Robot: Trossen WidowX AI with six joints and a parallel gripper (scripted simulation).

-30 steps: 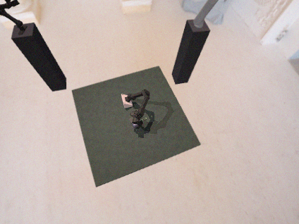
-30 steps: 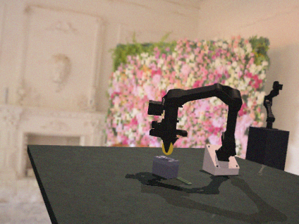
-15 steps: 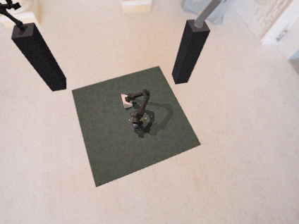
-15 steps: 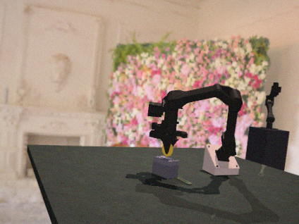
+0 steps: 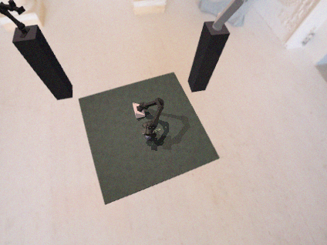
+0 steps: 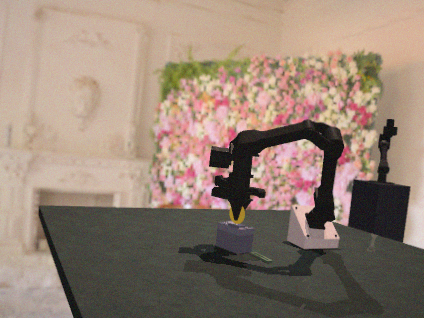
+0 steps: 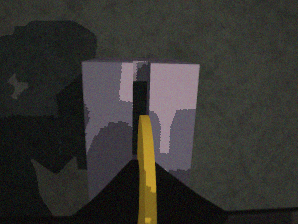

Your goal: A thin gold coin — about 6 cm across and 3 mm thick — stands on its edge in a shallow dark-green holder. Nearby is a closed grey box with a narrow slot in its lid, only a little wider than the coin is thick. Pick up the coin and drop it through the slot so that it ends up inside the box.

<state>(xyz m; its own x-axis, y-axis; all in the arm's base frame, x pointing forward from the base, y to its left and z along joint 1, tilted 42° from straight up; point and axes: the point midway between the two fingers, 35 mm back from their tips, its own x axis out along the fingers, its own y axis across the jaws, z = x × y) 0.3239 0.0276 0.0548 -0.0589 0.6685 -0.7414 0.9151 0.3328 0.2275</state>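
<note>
Right now the gold coin is 20 mm above my gripper tip.
</note>
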